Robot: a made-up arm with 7 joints.
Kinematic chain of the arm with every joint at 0, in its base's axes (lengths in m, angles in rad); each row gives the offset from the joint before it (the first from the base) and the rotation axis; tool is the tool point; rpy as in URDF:
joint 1: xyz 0 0 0.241 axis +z
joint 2: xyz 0 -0.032 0.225 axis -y
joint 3: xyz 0 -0.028 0.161 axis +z
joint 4: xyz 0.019 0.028 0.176 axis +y
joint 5: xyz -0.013 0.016 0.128 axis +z
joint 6: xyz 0 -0.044 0.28 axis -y
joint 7: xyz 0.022 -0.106 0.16 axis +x
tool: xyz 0 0 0 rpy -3.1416 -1.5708 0
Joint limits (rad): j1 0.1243..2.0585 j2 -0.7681..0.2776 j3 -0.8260..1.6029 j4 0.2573..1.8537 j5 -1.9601..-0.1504 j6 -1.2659..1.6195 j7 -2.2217..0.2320
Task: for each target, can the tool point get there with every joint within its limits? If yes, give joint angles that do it. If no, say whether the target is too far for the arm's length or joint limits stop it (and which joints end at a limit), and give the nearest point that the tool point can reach.
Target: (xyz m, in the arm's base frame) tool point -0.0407 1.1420 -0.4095
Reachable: no: too far | nearest point -0.0239 0.6715 0.2671 | short by 0.824 m
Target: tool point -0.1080 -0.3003 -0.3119
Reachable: no: joint limits stop it (at a limit: joint 1, joint 2, joint 4, joint 5) | nearest point 0.3849 -0.2192 0.2590 | short by 0.759 m
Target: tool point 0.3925 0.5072 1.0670
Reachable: yes | joints 1.1269 -0.5722 -0.2643 0.7426 -0.5254 1.0551 -0.6892
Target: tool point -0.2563 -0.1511 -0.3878
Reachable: no: joint limits stop it (at a limit: joint 1, joint 2, joint 4, joint 5) | nearest point -0.3398 0.2339 0.2555 | short by 0.754 m
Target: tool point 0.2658 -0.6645 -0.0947
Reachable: no: joint limits stop it (at a limit: joint 1, joint 2, joint 4, joint 5) | nearest point 0.3830 -0.4225 0.3238 | short by 0.497 m
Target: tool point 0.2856 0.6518 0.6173
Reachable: yes | joints 1.0971 -0.4956 0.3590 1.5463 -1.2190 -0.4987 -1.4651
